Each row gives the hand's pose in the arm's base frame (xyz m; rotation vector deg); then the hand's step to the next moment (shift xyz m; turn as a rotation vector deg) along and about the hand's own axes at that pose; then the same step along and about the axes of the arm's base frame.
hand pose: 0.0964 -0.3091 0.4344 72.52 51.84 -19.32
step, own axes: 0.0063 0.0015 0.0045 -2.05 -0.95 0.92
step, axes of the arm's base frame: 0.0067 -0.0021 -0.0035 -1.55 -1.65 0.90
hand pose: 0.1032 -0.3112 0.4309 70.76 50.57 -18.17
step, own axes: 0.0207 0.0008 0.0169 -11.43 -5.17 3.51
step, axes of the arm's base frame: 0.0207 -0.0102 -0.0135 -9.25 -7.68 5.02
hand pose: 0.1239 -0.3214 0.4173 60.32 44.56 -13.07
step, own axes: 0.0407 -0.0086 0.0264 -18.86 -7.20 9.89
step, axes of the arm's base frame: 0.0370 -0.0191 -0.0264 -12.67 -15.47 10.27
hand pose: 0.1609 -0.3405 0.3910 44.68 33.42 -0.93
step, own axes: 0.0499 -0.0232 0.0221 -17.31 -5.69 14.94
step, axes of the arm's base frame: 0.0477 -0.0216 -0.0278 -8.55 -17.45 13.33
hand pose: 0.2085 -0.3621 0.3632 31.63 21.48 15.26
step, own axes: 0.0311 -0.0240 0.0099 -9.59 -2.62 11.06
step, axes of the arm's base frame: 0.0355 -0.0135 -0.0140 -3.66 -10.50 9.87
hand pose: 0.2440 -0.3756 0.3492 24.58 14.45 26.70
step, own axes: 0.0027 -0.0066 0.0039 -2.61 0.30 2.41
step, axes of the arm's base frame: 0.0061 -0.0053 0.0001 -1.58 -1.84 2.62
